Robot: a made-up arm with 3 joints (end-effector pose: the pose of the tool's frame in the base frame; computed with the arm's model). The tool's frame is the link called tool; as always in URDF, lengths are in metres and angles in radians.
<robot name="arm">
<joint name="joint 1" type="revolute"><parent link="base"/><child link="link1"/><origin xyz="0.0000 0.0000 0.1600"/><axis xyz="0 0 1"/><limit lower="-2.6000" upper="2.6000"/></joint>
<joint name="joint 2" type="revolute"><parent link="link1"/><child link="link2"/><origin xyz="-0.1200 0.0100 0.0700"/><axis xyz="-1 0 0"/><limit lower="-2.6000" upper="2.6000"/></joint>
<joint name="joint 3" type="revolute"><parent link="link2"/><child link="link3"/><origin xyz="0.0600 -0.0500 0.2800"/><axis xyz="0 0 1"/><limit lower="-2.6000" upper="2.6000"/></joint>
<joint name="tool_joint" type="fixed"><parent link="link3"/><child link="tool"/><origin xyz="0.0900 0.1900 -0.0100"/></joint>
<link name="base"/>
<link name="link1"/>
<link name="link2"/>
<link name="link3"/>
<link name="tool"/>
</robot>
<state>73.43 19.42 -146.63</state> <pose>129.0 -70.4 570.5 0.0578 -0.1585 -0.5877 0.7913</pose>
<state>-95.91 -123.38 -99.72</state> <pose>-132.4 -99.0 -61.2 -0.8799 -0.0293 0.4698 0.0645</pose>
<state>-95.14 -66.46 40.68</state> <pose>-165.5 130.9 477.9 0.2061 -0.5078 -0.3827 0.7438</pose>
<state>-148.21 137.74 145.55</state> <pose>367.1 -133.5 134.9 0.7812 0.5097 -0.0084 0.3604</pose>
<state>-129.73 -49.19 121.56</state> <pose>-14.1 361.5 351.4 -0.2425 -0.3382 -0.0648 0.9070</pose>
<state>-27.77 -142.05 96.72</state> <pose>-308.4 -29.3 27.6 0.4404 -0.8369 0.1841 0.2680</pose>
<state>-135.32 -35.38 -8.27</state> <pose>-71.3 -8.1 522.6 0.1355 -0.2720 -0.9050 0.2976</pose>
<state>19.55 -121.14 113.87</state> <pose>-188.3 -277.0 52.2 0.5922 -0.6386 0.4513 0.1943</pose>
